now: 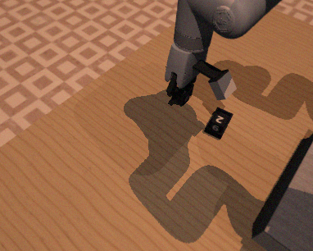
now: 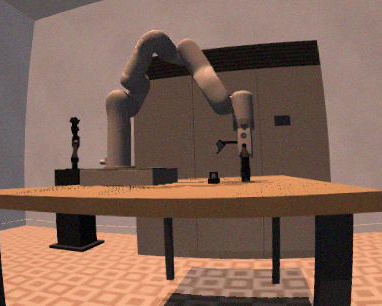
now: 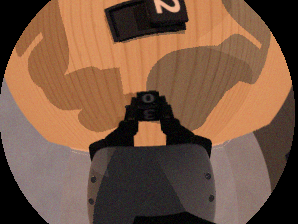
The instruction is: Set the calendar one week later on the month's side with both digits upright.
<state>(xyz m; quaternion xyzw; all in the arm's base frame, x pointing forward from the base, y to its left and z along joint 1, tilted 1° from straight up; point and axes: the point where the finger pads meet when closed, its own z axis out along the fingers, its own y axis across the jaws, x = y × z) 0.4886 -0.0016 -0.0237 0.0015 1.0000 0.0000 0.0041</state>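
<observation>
Right now the black cube is 20 mm below my hand. The rest, counted from my hand: black digit cube: 120 mm behind, 20 mm to the left, 10 mm below.
</observation>
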